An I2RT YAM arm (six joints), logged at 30 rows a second.
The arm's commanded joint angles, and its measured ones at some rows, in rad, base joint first. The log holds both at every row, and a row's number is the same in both.
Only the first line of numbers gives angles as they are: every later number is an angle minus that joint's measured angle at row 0.
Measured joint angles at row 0:
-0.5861, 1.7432, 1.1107, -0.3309, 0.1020, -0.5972
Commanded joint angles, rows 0 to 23:
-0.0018, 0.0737, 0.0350, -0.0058, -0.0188, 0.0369
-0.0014, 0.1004, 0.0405, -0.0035, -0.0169, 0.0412
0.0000, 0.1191, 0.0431, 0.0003, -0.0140, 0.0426
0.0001, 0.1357, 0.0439, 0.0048, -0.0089, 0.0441
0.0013, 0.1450, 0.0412, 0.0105, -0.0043, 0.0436
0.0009, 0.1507, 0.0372, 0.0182, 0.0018, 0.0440
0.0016, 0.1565, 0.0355, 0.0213, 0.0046, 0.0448
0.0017, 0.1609, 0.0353, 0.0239, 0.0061, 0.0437
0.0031, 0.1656, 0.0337, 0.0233, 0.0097, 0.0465
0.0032, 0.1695, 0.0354, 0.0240, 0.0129, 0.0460
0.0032, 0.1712, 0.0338, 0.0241, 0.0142, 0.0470
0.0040, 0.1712, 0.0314, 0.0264, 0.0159, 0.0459
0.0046, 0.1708, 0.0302, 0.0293, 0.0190, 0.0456
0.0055, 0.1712, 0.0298, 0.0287, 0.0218, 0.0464
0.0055, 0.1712, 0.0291, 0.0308, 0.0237, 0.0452
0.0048, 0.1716, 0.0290, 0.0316, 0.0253, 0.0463
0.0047, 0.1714, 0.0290, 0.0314, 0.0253, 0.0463
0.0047, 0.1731, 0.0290, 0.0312, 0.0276, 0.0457
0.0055, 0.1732, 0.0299, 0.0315, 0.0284, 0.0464
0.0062, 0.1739, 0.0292, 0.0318, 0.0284, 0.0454
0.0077, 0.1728, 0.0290, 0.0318, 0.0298, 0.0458
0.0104, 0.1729, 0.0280, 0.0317, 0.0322, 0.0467
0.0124, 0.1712, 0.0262, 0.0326, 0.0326, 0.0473
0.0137, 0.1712, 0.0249, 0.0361, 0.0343, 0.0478
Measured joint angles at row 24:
0.0084, 0.1579, 0.0358, 0.0988, 0.0302, 0.0458
